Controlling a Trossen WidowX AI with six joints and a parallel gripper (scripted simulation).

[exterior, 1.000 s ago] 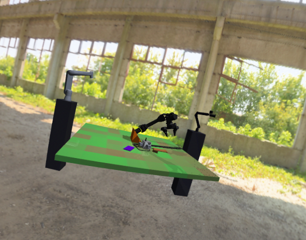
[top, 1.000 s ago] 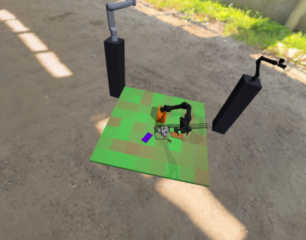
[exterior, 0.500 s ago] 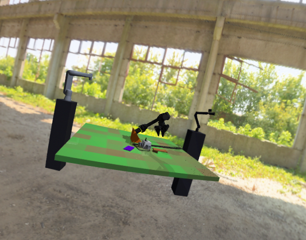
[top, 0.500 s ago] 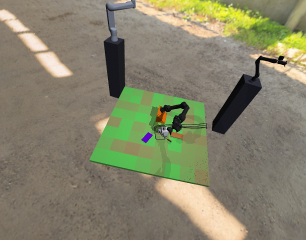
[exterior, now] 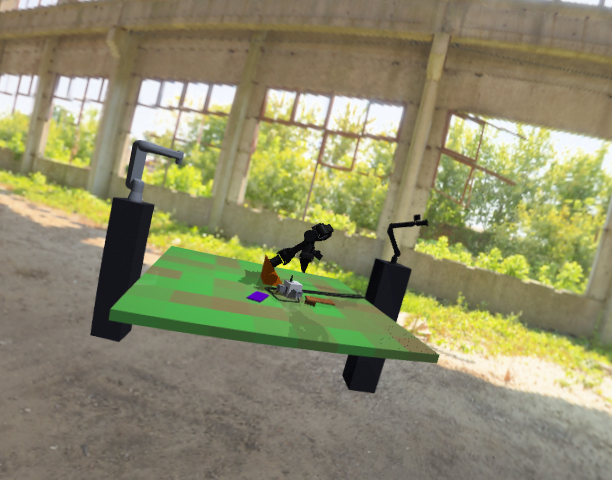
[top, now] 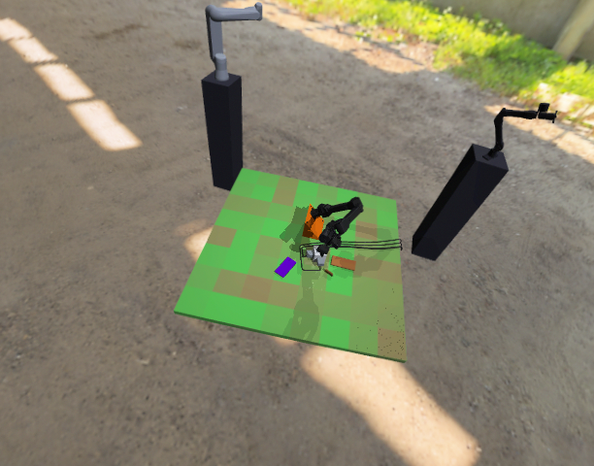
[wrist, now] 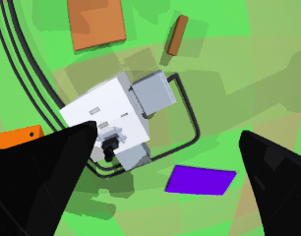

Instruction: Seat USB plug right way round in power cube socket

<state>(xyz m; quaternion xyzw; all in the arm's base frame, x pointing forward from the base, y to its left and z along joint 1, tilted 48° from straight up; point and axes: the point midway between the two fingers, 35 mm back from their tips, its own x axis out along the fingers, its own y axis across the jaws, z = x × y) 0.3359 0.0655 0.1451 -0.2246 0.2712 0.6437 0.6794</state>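
Right now the black USB plug is 60 mm below my gripper tip, 50 mm behind it and 40 mm to the right of it. From my gripper tip the other things lie so: orange-brown flat block (150 mm below, 140 mm to the left, 80 mm behind); then brown stick (140 mm below, 70 mm to the left, 40 mm ahead); then metal USB socket (80 mm below, 50 mm behind, 40 mm to the right).
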